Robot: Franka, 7 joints.
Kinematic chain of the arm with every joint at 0, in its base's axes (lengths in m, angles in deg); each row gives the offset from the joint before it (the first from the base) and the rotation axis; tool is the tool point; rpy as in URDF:
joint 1: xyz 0 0 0.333 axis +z
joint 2: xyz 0 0 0 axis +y
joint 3: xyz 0 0 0.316 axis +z
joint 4: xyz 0.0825 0 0 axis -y
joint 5: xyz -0.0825 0 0.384 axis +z
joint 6: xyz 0 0 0 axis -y
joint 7: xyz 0.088 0 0 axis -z
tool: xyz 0 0 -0.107 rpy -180 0 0
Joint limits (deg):
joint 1: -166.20..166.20
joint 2: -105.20..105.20
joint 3: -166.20..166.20
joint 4: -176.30..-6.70
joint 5: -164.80..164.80
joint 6: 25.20..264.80
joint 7: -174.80..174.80
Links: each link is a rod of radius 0.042 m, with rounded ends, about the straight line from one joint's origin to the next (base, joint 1, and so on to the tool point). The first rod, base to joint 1, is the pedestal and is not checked.
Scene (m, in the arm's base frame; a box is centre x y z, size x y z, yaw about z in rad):
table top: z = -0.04
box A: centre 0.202 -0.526 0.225 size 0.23 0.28 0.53 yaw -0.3
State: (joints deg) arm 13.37 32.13 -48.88 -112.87 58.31 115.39 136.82
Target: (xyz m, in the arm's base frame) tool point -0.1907 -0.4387 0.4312
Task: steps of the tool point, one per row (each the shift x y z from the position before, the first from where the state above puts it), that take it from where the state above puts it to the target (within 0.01 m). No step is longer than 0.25 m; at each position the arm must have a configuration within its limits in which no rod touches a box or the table.
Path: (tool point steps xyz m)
1: 0.0322 -0.0377 0.1817
2: -0.0348 -0.0250 0.1825
3: -0.0919 -0.0107 0.1575
4: -0.1306 0.0037 0.1160
5: 0.0534 -0.0670 -0.0943
6: -0.0083 -0.0603 -0.0866
7: -0.0558 -0.0386 -0.0585
8: -0.0808 -0.0048 -0.0219
9: -0.2232 -0.0013 -0.0926
10: -0.1695 0.0886 -0.1057

